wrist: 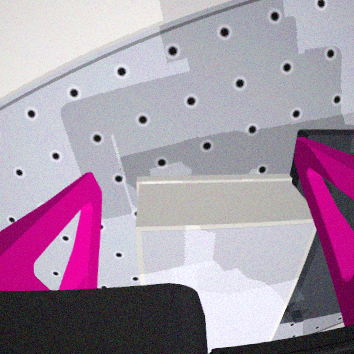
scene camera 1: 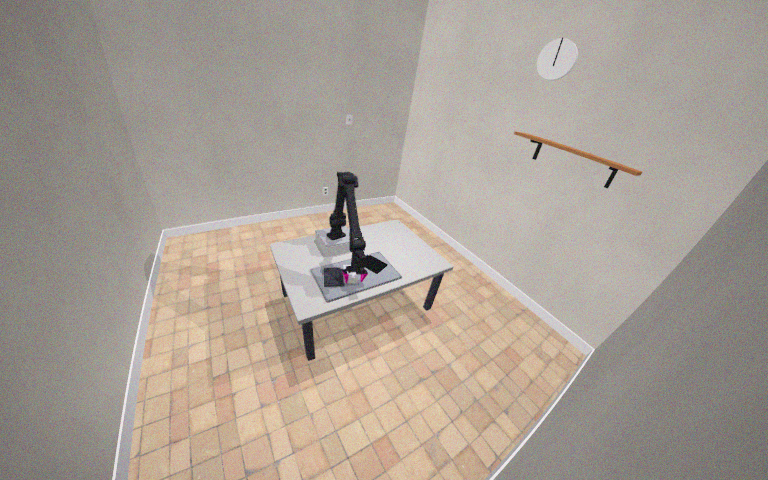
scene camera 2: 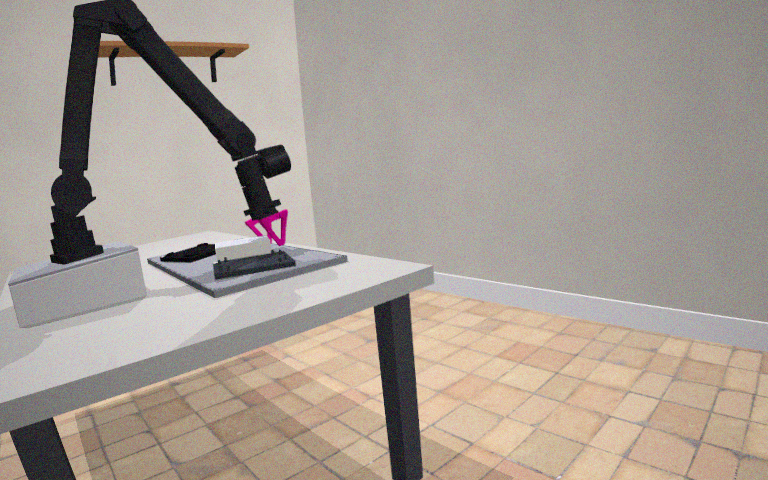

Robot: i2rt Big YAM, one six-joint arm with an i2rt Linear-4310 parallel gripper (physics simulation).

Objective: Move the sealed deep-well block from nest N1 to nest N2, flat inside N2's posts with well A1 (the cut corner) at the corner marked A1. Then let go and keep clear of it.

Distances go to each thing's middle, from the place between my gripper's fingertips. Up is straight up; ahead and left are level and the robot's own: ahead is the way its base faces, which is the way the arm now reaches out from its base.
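White block (scene camera 2: 240, 248): 30 mm to the left of my hand, 70 mm behind it. Grey perforated plate (scene camera 1: 388, 274): 30 mm below my hand, 70 mm behind, 80 mm to the left.
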